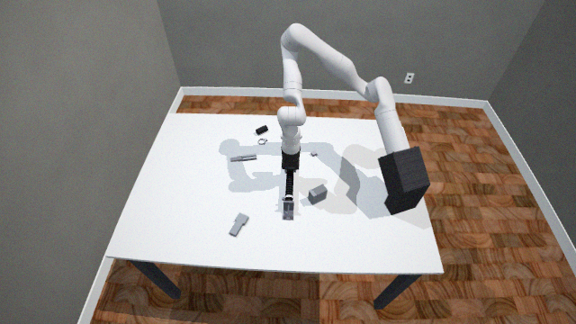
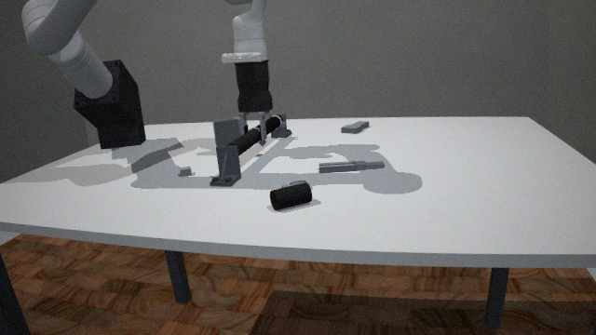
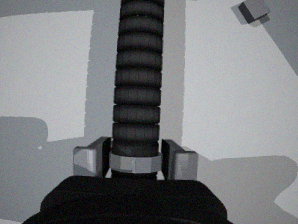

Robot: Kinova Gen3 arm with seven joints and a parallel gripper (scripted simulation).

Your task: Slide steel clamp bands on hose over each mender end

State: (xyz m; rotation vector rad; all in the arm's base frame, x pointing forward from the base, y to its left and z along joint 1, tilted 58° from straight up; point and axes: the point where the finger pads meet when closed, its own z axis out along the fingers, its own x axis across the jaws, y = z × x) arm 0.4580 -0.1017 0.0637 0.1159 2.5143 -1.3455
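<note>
Right now my hand is 150 mm to the right of the grey block, 90 mm past it and 20 mm above it. Also, from my hand: short black hose piece 320 mm to the right, 100 mm ahead, 40 mm below; then flat grey piece 250 mm ahead, 220 mm to the left, 50 mm below; then small grey piece 140 mm behind, 110 mm to the right, 50 mm below.
</note>
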